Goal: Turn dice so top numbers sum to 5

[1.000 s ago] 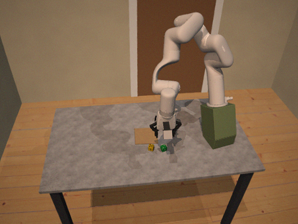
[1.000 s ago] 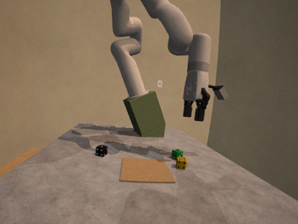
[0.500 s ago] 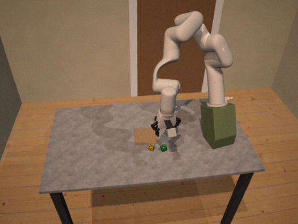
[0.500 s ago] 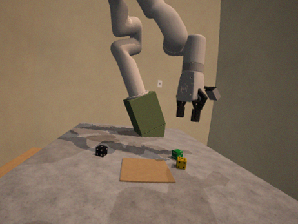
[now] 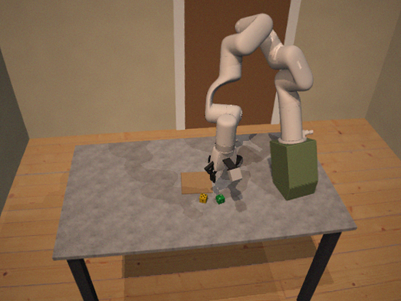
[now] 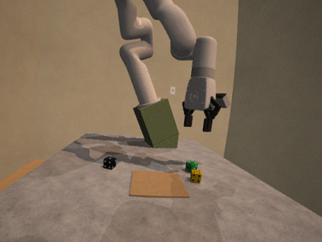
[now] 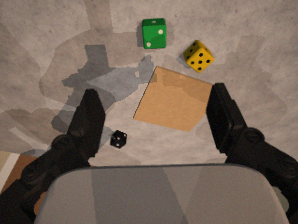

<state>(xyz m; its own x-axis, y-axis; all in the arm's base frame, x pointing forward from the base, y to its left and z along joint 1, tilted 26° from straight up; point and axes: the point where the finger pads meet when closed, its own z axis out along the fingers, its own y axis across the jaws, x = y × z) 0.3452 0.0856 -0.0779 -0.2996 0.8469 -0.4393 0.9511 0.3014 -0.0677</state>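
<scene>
Now: hand 140 mm above the green die. From my hand the other things lie so: tan mat 80 mm ahead, 130 mm to the right, 150 mm below; yellow die 70 mm ahead, 20 mm to the right, 140 mm below; black die 20 mm behind, 270 mm to the right, 140 mm below.
</scene>
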